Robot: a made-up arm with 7 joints. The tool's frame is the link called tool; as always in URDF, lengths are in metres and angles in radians. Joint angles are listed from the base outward. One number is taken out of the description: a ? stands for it. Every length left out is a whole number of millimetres.
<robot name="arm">
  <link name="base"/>
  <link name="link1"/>
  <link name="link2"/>
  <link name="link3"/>
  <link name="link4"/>
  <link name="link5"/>
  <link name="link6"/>
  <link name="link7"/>
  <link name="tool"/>
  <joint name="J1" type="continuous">
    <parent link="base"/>
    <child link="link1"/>
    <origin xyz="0 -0.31 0.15" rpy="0 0 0"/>
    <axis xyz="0 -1 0"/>
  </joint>
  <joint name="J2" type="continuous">
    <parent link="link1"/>
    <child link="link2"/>
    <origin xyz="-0.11 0 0.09" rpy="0 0 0"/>
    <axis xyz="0 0 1"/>
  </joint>
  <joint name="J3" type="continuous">
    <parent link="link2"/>
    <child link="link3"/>
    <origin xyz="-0.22 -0.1 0" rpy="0 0 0"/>
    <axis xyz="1 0 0"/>
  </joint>
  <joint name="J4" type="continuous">
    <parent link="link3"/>
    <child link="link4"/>
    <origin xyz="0 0.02 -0.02" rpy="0 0 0"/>
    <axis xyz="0 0 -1"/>
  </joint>
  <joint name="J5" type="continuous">
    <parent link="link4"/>
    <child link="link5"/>
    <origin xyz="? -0.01 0" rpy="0 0 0"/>
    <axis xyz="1 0 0"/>
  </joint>
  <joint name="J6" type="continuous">
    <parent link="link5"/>
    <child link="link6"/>
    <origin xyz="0 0.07 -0.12" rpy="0 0 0"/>
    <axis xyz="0 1 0"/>
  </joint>
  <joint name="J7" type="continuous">
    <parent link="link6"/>
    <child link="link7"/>
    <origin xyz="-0.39 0 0.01" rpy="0 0 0"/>
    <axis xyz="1 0 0"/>
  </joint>
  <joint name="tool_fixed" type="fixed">
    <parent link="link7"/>
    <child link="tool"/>
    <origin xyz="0 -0.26 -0.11" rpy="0 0 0"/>
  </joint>
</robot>
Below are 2 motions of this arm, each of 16 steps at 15 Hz.
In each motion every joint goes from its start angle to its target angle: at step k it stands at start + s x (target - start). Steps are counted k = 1, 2, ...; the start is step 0. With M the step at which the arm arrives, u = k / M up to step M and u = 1 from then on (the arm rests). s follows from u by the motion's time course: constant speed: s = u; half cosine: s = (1 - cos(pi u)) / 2; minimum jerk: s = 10 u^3 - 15 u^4 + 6 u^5.
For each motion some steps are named. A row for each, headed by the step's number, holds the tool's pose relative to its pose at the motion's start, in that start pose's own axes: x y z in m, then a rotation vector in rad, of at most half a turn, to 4 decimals.
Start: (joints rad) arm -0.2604 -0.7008 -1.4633 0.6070 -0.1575 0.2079 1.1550
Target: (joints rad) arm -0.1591 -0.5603 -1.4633 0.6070 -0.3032 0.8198 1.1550
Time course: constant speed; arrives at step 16
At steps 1, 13, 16:
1: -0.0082 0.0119 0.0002 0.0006 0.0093 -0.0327
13: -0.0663 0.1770 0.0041 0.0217 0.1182 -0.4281
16: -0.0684 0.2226 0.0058 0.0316 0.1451 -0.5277

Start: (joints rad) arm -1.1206 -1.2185 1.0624 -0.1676 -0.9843 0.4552 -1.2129
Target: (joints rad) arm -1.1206 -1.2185 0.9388 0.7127 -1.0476 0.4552 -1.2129
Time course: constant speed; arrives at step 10
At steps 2, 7, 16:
2: 0.0041 -0.0386 0.0557 0.0082 0.1471 0.1033
7: 0.0649 -0.1276 0.1848 0.0327 0.5195 0.3544
16: 0.1314 -0.1709 0.2460 0.0531 0.7452 0.5004

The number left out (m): -0.06
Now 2 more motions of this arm.
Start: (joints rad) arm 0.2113 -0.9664 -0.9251 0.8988 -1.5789 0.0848 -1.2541
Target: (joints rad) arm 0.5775 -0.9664 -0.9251 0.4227 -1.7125 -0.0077 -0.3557
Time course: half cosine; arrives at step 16
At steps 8, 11, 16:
8: -0.0202 0.1553 -0.1086 0.5286 -0.1579 -0.1446
11: -0.0051 0.2606 -0.1305 0.8274 -0.2584 -0.2088
16: 0.0182 0.3463 -0.1231 1.0664 -0.3457 -0.2532

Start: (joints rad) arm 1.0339 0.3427 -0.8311 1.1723 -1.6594 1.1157 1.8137
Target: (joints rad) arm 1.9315 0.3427 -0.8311 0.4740 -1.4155 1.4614 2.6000
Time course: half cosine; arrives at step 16
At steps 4, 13, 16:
4: -0.0414 0.0304 -0.0716 0.2229 0.0358 -0.0585
13: -0.2036 0.3643 -0.2649 1.3602 0.0718 -0.3615
16: -0.2117 0.4069 -0.2652 1.4793 0.0608 -0.3914

